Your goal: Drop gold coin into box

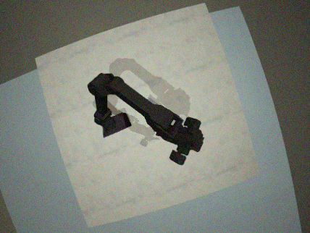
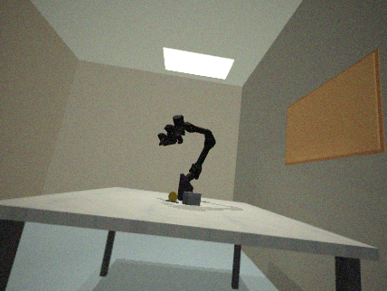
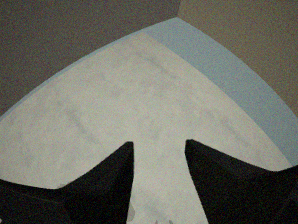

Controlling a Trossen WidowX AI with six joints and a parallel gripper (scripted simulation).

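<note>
My gripper tip is 12 cm past the gold coin, 13 cm to the right of it and 30 cm above it.
</note>
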